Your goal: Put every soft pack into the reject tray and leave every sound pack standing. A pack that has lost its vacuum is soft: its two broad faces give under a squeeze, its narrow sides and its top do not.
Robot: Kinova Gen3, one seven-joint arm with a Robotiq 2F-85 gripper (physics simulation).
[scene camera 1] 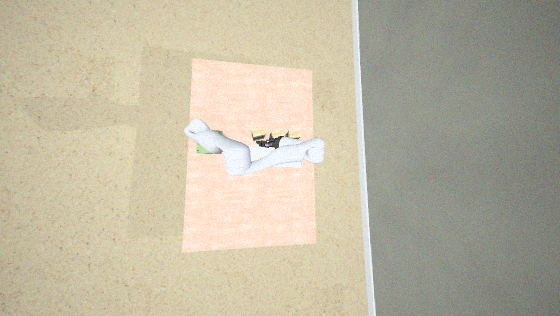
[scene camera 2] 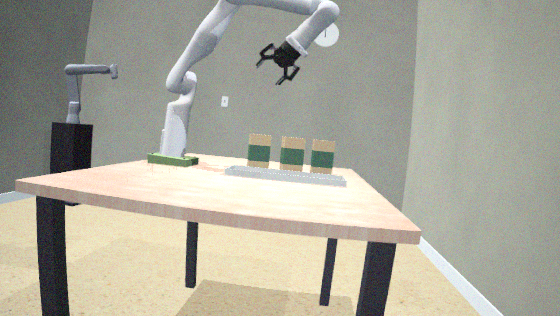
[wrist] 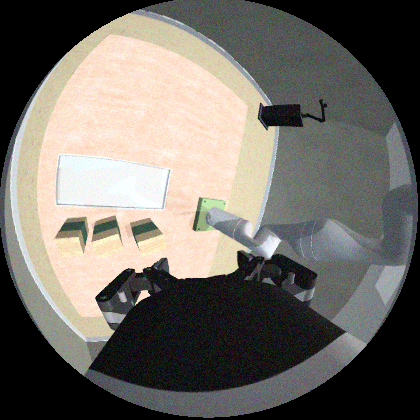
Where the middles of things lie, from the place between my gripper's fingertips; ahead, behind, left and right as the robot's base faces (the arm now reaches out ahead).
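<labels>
The pale reject tray [scene camera 2: 235,170] is one I can see, and it's 340 mm below my hand, 110 mm ahead of it and 40 mm to the right of it.
</labels>
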